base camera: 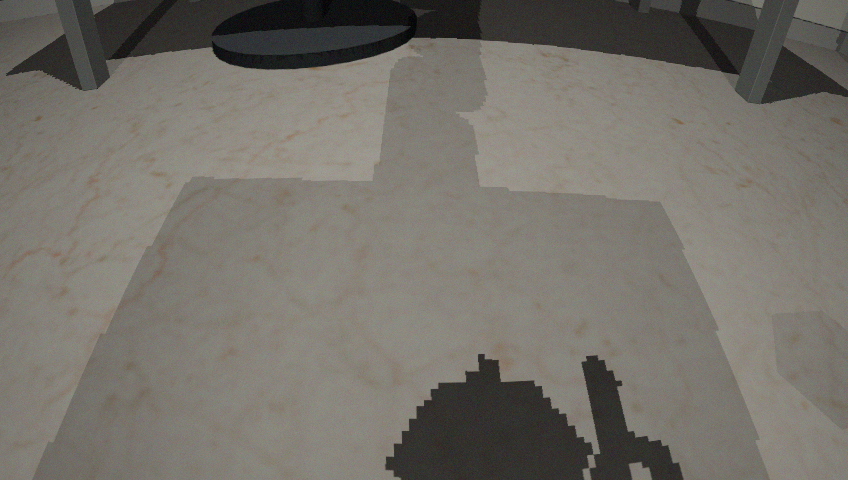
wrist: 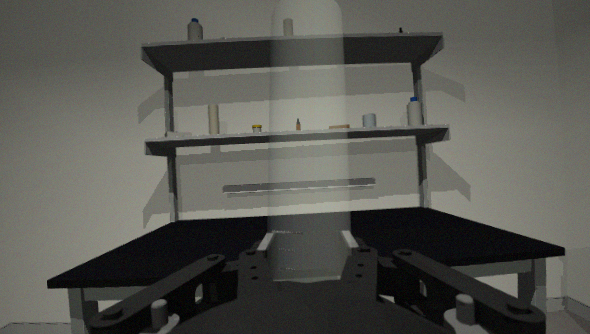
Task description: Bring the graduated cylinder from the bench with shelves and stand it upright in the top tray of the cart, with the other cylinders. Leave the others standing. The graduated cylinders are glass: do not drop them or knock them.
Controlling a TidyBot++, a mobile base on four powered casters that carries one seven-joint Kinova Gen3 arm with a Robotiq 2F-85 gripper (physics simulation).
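Places are measured from the arm's base along level axes (x left, y back, z up), in metres.
Pixels of known places: gripper, fingertip midpoint: (wrist: 308, 245).
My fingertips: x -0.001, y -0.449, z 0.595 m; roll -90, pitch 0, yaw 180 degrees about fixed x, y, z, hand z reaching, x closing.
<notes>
Ahead of a thing's pixels: the offset from my fingertips to its top centre. "spot": to the spot under its first point.
The graduated cylinder {spot: dx -0.003, dy +0.059, dz +0.056 m} (wrist: 309, 165) is clear glass and stands upright in the middle of the wrist view, between the finger pads. My gripper (wrist: 308, 245) is shut on it. The bench with shelves (wrist: 120, 255) is beyond the cylinder, with its dark top lower than the shelves and its front edge and legs in view. The base camera view shows neither the gripper nor the cylinder; a dark shadow with finger-like shapes lies on the floor there. The cart and the other cylinders do not show in either view.
Bottles, jars and small items stand on the lower shelf (wrist: 235, 139) and upper shelf (wrist: 225, 55). In the base camera view, a round dark stool base (base camera: 315, 44) is on the floor ahead, between a left bench leg {spot: dx +0.682, dy -0.463, dz -0.900 m} (base camera: 86, 47) and a right bench leg {spot: dx -0.698, dy -0.563, dz -0.873 m} (base camera: 764, 53).
</notes>
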